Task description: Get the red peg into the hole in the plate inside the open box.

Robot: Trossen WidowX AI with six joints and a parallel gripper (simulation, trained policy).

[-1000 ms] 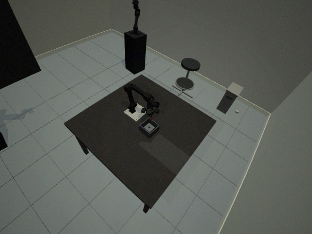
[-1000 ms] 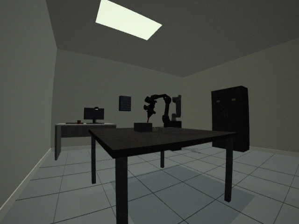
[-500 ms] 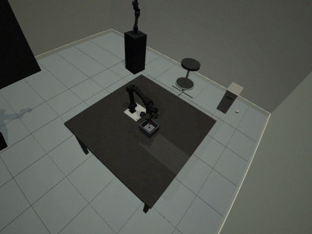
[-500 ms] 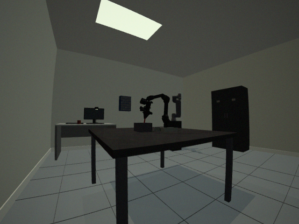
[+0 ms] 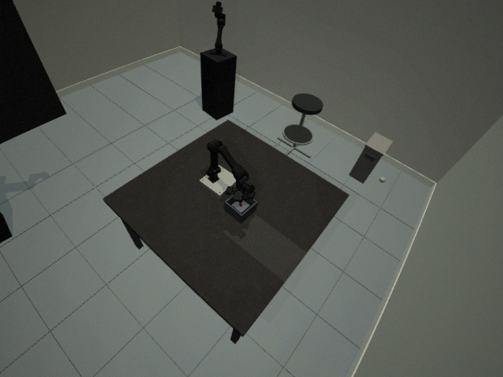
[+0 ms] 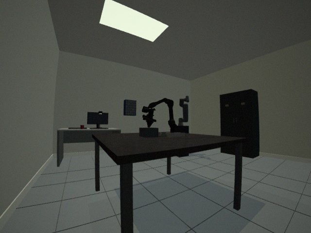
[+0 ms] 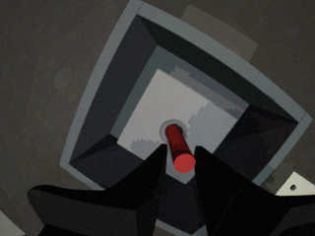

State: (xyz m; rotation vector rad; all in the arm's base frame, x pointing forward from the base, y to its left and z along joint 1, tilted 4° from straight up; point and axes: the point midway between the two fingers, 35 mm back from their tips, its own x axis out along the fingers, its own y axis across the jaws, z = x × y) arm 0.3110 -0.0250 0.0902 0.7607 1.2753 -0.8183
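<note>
Now: the red peg 1 cm to the left of my gripper tip and 3 cm below it. From my gripper tip the other things lie so: grey box: 1 cm to the left, 8 cm below; then plate: 1 cm to the left, 6 cm below.
</note>
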